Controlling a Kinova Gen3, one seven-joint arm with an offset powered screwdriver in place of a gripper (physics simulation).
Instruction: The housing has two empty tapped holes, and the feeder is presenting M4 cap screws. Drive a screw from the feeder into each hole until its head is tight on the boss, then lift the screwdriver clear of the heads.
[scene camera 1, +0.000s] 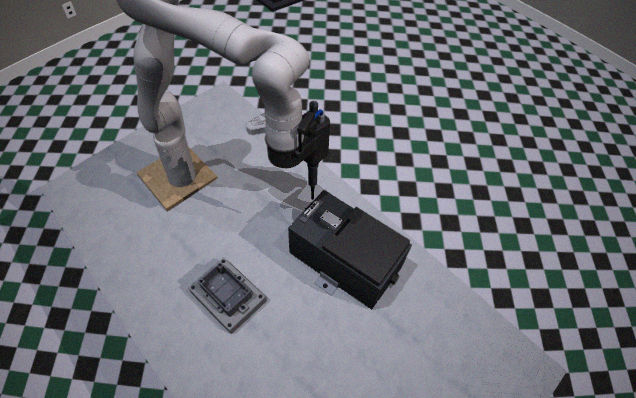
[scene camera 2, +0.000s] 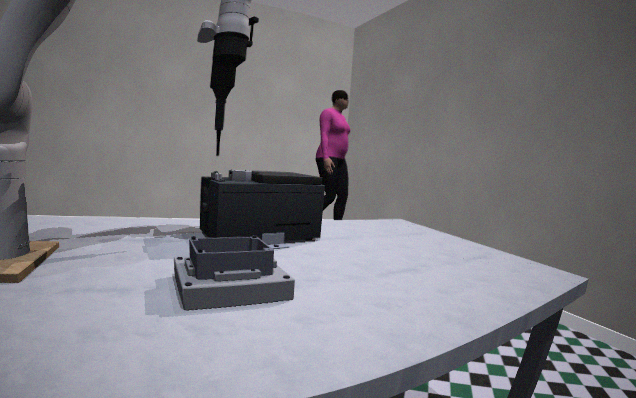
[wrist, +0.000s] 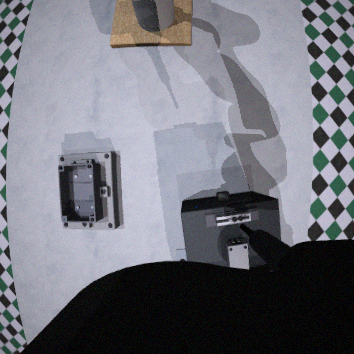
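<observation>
My screwdriver (scene camera 1: 312, 197) (scene camera 2: 218, 154) (wrist: 243, 227) points down, with its thin dark tip in the air a little above the feeder's pick-up end. No screw can be made out on the tip; it is too small and dark to tell. The black feeder (scene camera 1: 370, 245) (scene camera 2: 265, 210) (wrist: 200, 230) carries a small silver screw rail (scene camera 1: 311, 210) (scene camera 2: 216, 175) (wrist: 232, 219) with dark spots on it. The open grey housing (scene camera 1: 225, 290) (scene camera 2: 235, 262) (wrist: 80, 192) sits on its fixture plate (scene camera 1: 231, 326) (scene camera 2: 240, 295) (wrist: 111, 170), well away from the tip. Its corner bosses show, but which holds a screw is unclear.
A metal tab (scene camera 1: 326, 284) sticks out from the feeder's side towards the housing. The arm stands on a wooden base plate (scene camera 1: 150, 180) (scene camera 2: 20, 270) (wrist: 125, 37) on the table (scene camera 1: 320, 350) (scene camera 2: 400, 300). A person in pink (scene camera 2: 334, 132) stands behind the table.
</observation>
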